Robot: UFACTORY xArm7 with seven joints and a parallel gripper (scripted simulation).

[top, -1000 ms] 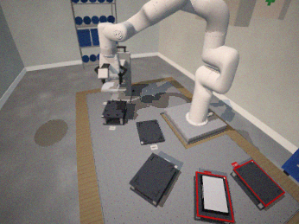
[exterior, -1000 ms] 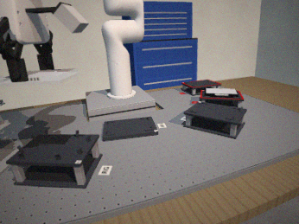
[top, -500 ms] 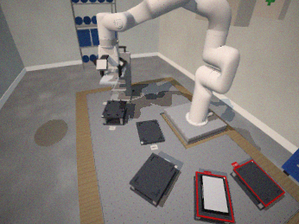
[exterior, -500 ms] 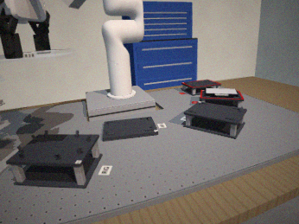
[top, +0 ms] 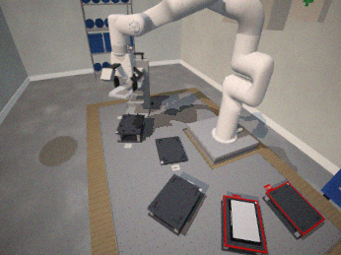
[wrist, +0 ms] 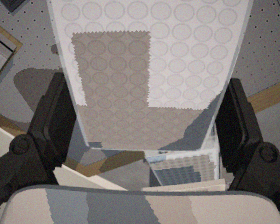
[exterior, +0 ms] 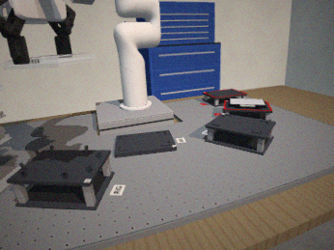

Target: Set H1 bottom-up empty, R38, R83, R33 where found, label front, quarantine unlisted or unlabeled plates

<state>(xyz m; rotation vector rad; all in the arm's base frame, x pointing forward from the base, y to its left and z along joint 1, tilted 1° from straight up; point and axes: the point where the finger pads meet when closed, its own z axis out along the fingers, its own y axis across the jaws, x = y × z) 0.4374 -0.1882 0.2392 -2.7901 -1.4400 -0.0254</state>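
Now: the white well plate 10 mm ahead of my hand, 10 mm to the left of it and 10 mm below it. From my hand the other things lie so: raised regrip nest RG: 10 mm to the right, 210 mm below; then plate labelled R83: 60 mm behind, 180 mm to the right, 60 mm below; then RG label: 30 mm ahead, 90 mm to the left, 270 mm below.
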